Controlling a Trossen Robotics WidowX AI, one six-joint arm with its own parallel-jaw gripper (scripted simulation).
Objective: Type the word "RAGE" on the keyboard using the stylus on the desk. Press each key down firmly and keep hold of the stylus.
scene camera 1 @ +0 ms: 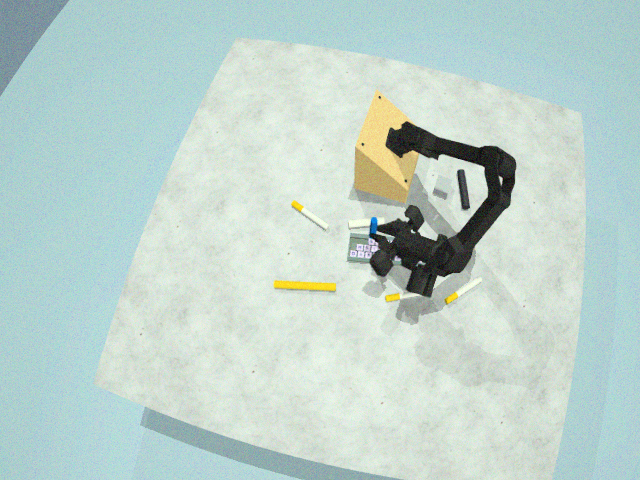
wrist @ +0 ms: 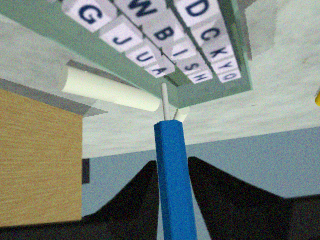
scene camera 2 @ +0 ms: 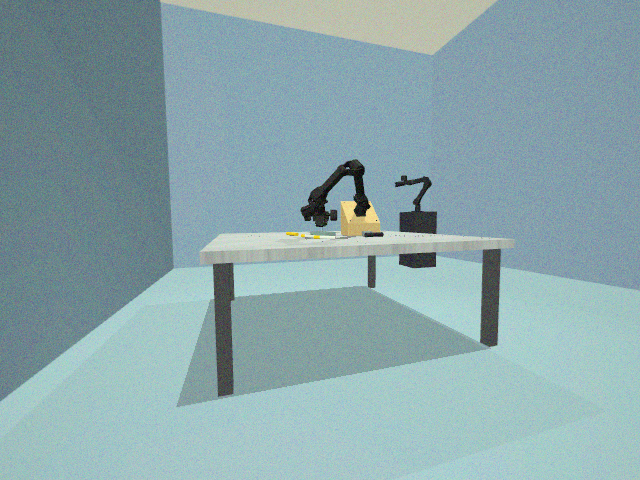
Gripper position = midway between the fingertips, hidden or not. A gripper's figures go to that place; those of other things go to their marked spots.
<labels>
The gripper (wrist: 172, 165) is 0.11 m from the lens. A white cylinder (wrist: 73, 80): 0.14 m from the lens.
</labels>
